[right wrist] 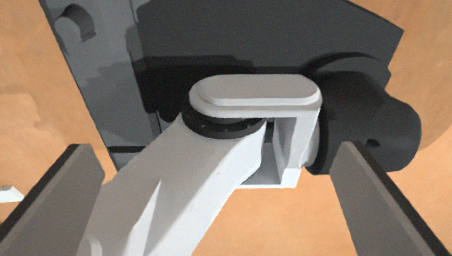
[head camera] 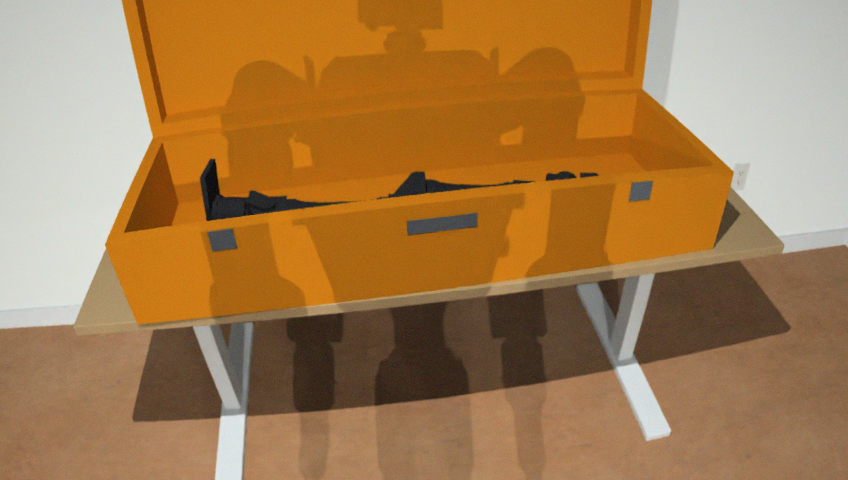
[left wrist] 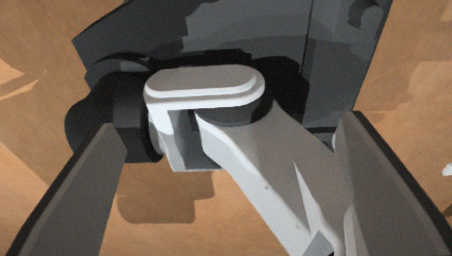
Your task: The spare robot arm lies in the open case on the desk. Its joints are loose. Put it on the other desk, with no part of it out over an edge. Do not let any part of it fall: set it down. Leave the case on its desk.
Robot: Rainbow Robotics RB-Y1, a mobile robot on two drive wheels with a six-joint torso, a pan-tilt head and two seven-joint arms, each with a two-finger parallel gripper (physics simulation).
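Frame: origin at the robot's base, x ahead, y left, z up, level; millimetres.
Seen in the pictures: left gripper, fingertip midpoint: [left wrist: 226,132]; right gripper, fingertip midpoint: [right wrist: 216,158].
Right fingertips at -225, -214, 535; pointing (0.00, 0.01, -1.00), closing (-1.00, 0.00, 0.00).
Pixels of each thing's top centre, then the offset from my right fingertips to it, as dx, dy, dz. "spot": a spot on its surface instead. Level surfaces: height alone.
- desk, surface height: dz +186
- upright flat plate, surface spot: [head camera: 209,187] spot: +1031, +624, +379
- raised part, surface spot: [head camera: 413,183] spot: +1103, +249, +324
- case's raised lid, surface spot: [head camera: 476,35] spot: +1446, +102, +510
- brown floor, surface height: dz -534
The open orange case [head camera: 357,261] stands on the desk [head camera: 98,306] in the head view. The dark spare arm [head camera: 229,206] lies inside it, largely hidden by the front wall. An upright flat plate [head camera: 209,187] shows at its left end, a raised part [head camera: 413,183] near the middle and low dark parts [head camera: 561,175] at the right. My left gripper [left wrist: 226,132] and right gripper [right wrist: 215,146] are open and empty, each pointing down over my own base and the floor. Neither shows in the head view, so both are away from the case. The other desk does not show.
The case's raised lid [head camera: 476,35] stands at the back, near the wall [head camera: 59,148]. White desk legs [head camera: 217,362] [head camera: 636,321] reach forward over the brown floor [head camera: 743,386]. My own dark base [left wrist: 335,75] [right wrist: 110,100] and white leg links [left wrist: 270,165] [right wrist: 175,165] lie below the grippers.
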